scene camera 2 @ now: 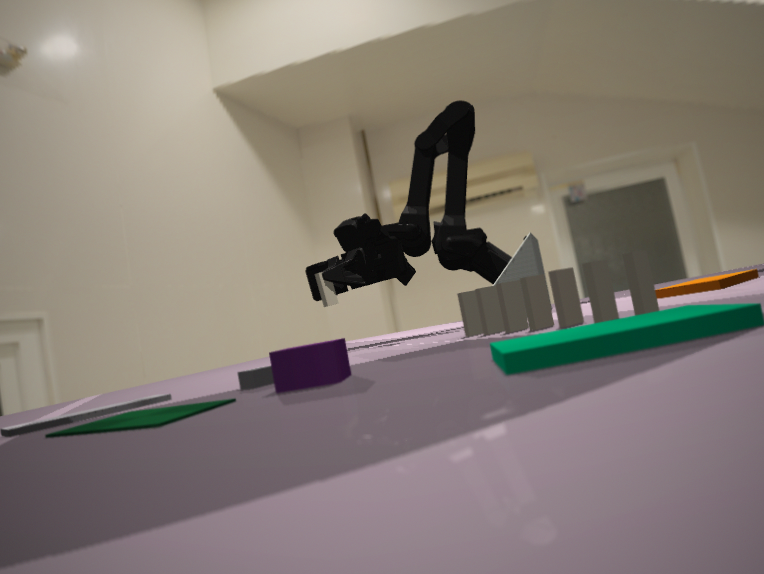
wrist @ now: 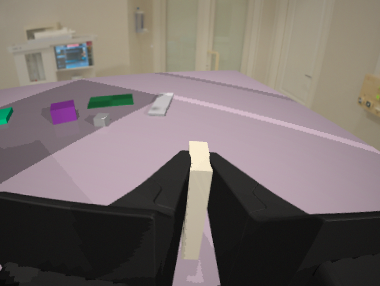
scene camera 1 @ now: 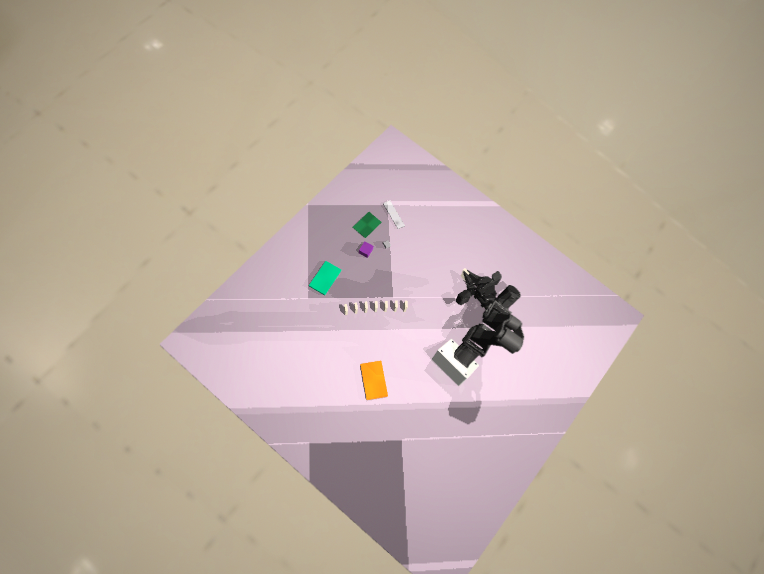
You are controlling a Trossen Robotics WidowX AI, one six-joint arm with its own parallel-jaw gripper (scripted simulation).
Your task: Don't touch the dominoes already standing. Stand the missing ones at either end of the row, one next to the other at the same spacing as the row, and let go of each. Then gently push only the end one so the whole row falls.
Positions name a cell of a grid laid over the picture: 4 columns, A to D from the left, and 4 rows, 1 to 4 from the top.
My gripper shows in scene camera 2 (B2), in the wrist view (C3) and in scene camera 1 (C2). An orange slab shows in scene camera 2 (D2) and in scene camera 1 (B3); in the wrist view it is out of frame.
